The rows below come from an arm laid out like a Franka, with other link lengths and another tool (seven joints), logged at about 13 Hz.
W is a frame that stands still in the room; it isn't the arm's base.
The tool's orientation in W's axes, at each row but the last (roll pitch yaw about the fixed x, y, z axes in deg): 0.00, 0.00, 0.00; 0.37, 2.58, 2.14; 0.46, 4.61, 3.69; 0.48, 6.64, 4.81; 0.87, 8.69, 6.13; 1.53, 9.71, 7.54; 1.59, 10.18, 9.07; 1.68, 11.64, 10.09; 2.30, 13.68, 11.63; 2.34, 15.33, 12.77; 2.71, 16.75, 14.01
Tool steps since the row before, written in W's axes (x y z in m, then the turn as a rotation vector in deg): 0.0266, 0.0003, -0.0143, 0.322, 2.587, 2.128; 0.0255, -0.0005, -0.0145, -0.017, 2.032, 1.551; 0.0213, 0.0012, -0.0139, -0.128, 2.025, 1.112; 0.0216, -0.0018, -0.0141, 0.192, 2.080, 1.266; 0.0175, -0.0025, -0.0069, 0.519, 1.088, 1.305; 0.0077, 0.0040, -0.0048, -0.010, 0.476, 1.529; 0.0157, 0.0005, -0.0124, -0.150, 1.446, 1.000; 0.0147, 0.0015, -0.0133, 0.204, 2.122, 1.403; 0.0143, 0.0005, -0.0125, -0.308, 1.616, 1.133; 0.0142, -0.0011, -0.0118, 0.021, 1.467, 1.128; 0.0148, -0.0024, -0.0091, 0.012, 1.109, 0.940
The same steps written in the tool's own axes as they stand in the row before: 0.0266, 0.0003, -0.0143, 0.322, 2.587, 2.128; 0.0261, -0.0015, -0.0133, -0.011, 2.041, 1.539; 0.0224, -0.0003, -0.0121, -0.087, 2.038, 1.092; 0.0229, -0.0037, -0.0115, 0.217, 2.067, 1.283; 0.0180, -0.0044, -0.0042, 0.428, 1.047, 1.370; 0.0089, 0.0029, -0.0034, -0.206, 0.514, 1.503; 0.0175, -0.0022, -0.0094, -0.098, 1.479, 0.958; 0.0171, -0.0014, -0.0100, 0.278, 2.096, 1.429; 0.0167, -0.0027, -0.0087, -0.245, 1.688, 1.040; 0.0162, -0.0045, -0.0076, 0.034, 1.473, 1.120; 0.0158, -0.0061, -0.0045, -0.003, 1.118, 0.929
